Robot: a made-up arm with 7 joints.
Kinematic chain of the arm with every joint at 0, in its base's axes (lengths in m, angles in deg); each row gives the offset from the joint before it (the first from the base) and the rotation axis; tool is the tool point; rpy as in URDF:
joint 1: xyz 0 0 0.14 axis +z
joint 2: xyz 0 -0.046 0.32 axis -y
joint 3: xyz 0 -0.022 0.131 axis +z
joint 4: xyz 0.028 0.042 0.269 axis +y
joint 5: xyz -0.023 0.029 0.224 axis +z
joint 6: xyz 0 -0.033 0.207 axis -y
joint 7: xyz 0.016 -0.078 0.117 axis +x
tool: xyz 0 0 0 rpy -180 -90 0
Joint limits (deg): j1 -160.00..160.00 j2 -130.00..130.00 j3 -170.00..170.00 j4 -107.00..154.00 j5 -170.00..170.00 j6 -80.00..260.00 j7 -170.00..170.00
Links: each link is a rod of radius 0.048 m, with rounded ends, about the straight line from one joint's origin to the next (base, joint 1, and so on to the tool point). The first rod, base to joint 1, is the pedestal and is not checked.
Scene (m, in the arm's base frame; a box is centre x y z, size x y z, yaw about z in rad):
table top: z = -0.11
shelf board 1: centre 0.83 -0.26 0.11 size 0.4 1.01 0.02 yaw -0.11
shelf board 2: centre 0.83 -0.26 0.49 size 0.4 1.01 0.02 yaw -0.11
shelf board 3: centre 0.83 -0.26 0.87 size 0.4 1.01 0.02 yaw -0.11
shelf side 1: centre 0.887 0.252 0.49 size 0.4 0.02 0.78 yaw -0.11
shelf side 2: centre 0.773 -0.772 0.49 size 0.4 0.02 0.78 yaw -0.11
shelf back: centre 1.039 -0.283 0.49 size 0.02 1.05 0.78 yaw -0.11
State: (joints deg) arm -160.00 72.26 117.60 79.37 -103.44 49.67 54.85
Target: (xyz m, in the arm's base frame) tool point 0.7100 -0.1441 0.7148
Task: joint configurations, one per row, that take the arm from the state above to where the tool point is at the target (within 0.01 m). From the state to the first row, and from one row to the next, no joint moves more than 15 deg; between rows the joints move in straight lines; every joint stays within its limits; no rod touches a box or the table.
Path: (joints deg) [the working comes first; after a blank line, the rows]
Joints at the target: -156.61 42.56 100.80 81.84 -100.44 50.88 54.85
Straight joint move there: touches shelf board 2.

1: -154.76 66.82 116.23 92.79 -106.14 52.62 54.85
2: -149.52 61.39 114.85 106.20 -108.84 55.57 54.85
3: -144.28 55.95 113.48 119.62 -111.54 58.52 54.85
4: -143.59 44.01 109.84 118.03 -110.47 61.14 54.85
5: -142.90 32.07 106.20 116.43 -109.40 63.75 54.85
6: -142.20 20.13 102.56 114.84 -108.33 66.37 54.85
7: -141.51 8.18 98.92 113.25 -107.27 68.98 54.85
8: -146.55 19.64 99.55 102.78 -104.99 62.95 54.85
9: -151.58 31.10 100.18 92.31 -102.72 56.91 54.85
10: -156.61 42.56 100.80 81.84 -100.44 50.88 54.85

